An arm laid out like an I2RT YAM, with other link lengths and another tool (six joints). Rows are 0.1 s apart.
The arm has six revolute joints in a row. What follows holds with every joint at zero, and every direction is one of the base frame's.
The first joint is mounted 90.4 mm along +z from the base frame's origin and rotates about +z.
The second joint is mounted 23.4 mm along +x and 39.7 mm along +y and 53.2 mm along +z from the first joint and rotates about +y.
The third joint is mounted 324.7 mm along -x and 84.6 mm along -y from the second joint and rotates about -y.
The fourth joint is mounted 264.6 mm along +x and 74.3 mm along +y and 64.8 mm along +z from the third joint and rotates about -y.
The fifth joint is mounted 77 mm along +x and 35.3 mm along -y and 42.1 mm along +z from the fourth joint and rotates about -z.
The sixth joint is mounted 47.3 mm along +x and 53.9 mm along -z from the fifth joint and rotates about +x.
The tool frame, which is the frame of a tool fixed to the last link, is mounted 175 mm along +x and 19 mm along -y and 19 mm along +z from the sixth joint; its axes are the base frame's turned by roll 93.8, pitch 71.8 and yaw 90 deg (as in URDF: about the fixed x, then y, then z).
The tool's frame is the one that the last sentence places.
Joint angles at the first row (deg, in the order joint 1, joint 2, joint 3, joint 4, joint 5, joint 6):
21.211 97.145 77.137 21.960 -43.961 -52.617
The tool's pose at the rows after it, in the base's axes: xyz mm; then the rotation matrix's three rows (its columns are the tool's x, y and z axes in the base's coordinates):
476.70, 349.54, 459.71; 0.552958, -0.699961, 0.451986; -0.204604, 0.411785, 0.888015; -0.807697, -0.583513, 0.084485
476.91, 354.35, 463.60; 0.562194, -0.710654, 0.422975; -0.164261, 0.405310, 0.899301; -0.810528, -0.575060, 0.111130
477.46, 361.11, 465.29; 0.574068, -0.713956, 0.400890; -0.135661, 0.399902, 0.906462; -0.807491, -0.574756, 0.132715
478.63, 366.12, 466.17; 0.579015, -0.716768, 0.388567; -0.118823, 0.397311, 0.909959; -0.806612, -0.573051, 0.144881
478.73, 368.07, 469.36; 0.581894, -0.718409, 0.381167; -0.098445, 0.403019, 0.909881; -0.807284, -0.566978, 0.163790
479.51, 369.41, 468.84; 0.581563, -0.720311, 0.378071; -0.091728, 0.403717, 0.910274; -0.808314, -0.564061, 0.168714
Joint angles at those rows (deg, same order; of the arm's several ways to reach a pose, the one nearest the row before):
21.258 98.200 77.040 24.846 -44.790 -51.648
21.332 99.625 77.594 28.091 -46.425 -49.443
21.778 101.065 78.144 30.901 -47.195 -48.124
22.146 102.108 78.737 32.446 -47.486 -47.269
22.351 102.668 78.732 34.682 -47.549 -45.764
22.448 103.071 78.760 35.508 -47.592 -45.264

